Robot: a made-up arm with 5 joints.
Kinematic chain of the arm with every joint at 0, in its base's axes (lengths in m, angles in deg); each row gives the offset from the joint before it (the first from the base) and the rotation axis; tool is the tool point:
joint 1: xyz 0 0 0.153 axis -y
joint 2: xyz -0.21 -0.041 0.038 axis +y
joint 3: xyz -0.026 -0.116 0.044 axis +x
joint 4: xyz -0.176 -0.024 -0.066 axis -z
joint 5: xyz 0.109 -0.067 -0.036 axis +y
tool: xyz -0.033 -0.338 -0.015
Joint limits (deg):
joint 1: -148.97..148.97
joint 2: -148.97..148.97
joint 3: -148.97..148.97
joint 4: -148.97..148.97
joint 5: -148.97..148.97
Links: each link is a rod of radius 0.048 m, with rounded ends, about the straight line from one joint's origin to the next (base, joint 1, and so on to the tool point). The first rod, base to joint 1, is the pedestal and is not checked.
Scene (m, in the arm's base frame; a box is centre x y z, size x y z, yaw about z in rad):
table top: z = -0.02
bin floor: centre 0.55 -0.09 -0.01 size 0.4 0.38 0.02 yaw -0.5
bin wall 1: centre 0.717 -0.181 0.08 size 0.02 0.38 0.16 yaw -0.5
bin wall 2: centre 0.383 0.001 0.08 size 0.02 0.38 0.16 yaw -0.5
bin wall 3: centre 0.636 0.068 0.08 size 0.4 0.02 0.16 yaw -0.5
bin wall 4: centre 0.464 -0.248 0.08 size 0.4 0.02 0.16 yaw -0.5
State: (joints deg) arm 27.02 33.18 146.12 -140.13 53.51
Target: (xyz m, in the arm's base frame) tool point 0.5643 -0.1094 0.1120
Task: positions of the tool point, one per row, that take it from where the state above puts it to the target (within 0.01 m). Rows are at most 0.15 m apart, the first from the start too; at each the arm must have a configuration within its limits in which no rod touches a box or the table.
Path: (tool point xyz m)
1: -0.1283 -0.3701 0.4554
2: -0.0650 -0.3494 0.5082
3: 0.0132 -0.3270 0.5451
4: 0.1018 -0.3032 0.5624
5: 0.1956 -0.2781 0.5579
6: 0.2891 -0.2518 0.5303
7: 0.3763 -0.2246 0.4803
8: 0.4519 -0.1965 0.4097
9: 0.5108 -0.1678 0.3216
10: 0.5492 -0.1387 0.2206
11: 0.5643 -0.1094 0.1119

